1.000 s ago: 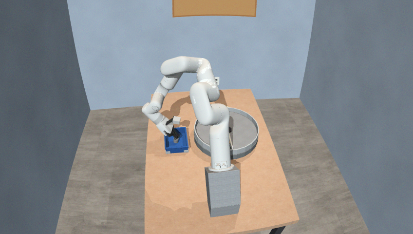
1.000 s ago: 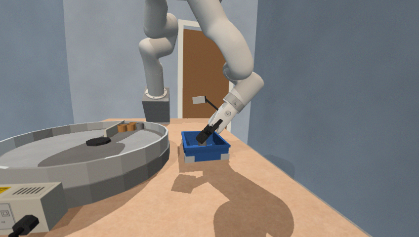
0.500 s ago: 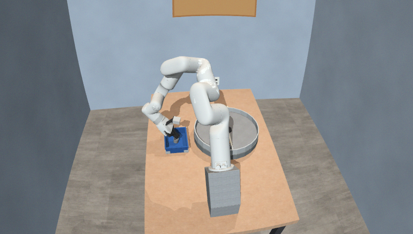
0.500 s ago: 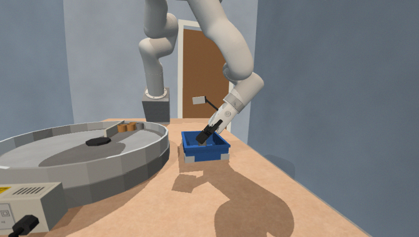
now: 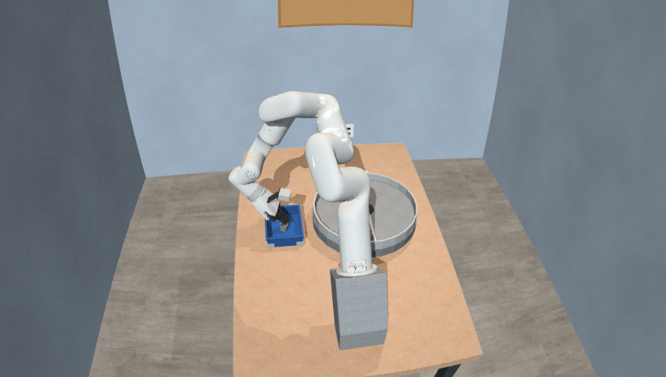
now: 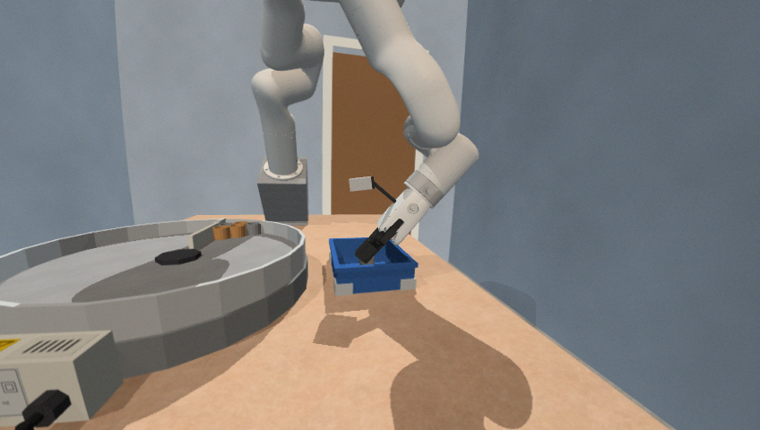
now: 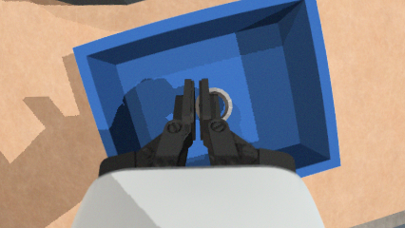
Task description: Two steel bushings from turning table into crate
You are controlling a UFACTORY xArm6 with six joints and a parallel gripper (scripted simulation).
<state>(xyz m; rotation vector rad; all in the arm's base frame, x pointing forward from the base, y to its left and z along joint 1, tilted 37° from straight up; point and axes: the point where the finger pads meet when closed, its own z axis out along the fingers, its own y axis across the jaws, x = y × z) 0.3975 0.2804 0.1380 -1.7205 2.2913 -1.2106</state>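
Right now my hand is 30 mm above the blue crate and 10 mm past it. From my hand the other things lie so: turning table (320 mm to the right, 80 mm ahead).
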